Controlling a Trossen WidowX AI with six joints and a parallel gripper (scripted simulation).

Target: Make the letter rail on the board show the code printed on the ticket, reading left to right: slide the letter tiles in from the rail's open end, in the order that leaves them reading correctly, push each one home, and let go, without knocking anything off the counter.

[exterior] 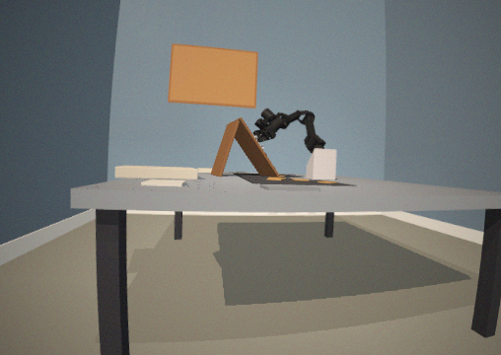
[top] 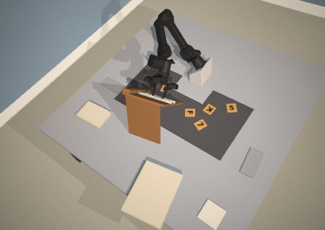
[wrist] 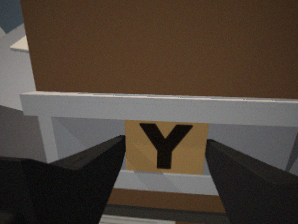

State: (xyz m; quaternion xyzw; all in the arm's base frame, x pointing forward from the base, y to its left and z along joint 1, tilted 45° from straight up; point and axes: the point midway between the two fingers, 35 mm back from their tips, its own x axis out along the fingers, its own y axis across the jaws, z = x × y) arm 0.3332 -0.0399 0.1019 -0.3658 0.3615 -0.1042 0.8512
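Now: the white ticket 9 cm below my gripper tip, 6 cm behind it and 2 cm to the left of it. Round my gripper tip: f tile: 17 cm below, 15 cm to the left, 8 cm behind; y tile: right at my gripper tip; dark mat: 17 cm below, 15 cm behind, 7 cm to the left.
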